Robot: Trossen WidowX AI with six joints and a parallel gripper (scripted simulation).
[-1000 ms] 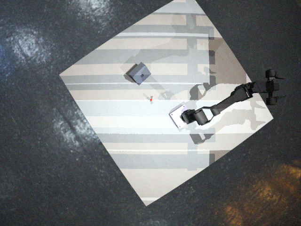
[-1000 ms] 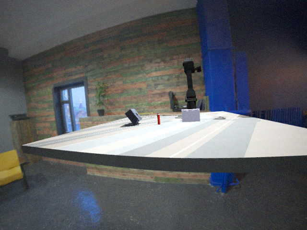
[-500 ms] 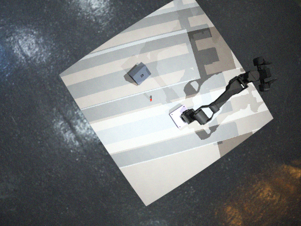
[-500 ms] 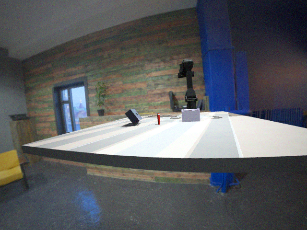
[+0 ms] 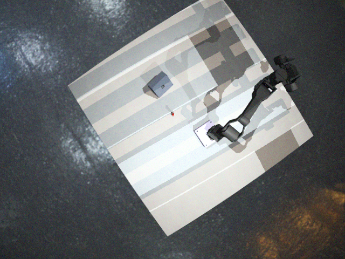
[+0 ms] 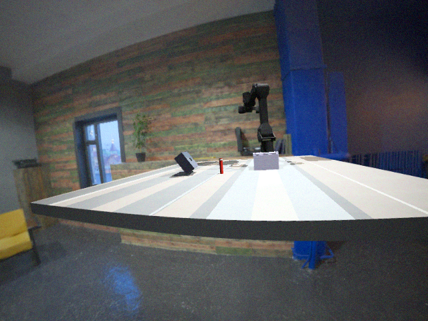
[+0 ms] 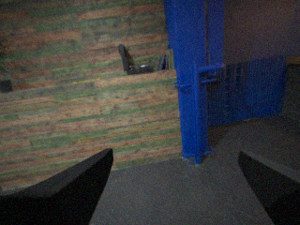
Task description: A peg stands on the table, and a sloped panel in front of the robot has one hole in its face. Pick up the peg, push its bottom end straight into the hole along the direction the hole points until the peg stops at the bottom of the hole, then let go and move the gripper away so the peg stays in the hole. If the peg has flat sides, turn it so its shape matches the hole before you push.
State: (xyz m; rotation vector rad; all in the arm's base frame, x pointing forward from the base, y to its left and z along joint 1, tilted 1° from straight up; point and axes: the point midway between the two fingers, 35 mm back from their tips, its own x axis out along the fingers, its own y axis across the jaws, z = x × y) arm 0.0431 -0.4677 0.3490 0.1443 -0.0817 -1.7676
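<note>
The red square peg lies 63 cm to the left of my gripper tip, 37 cm below it and 22 cm ahead of it. The rest, counted from my gripper tip: grey-blue sloped panel (57 cm to the left, 42 cm ahead, 36 cm below).
</note>
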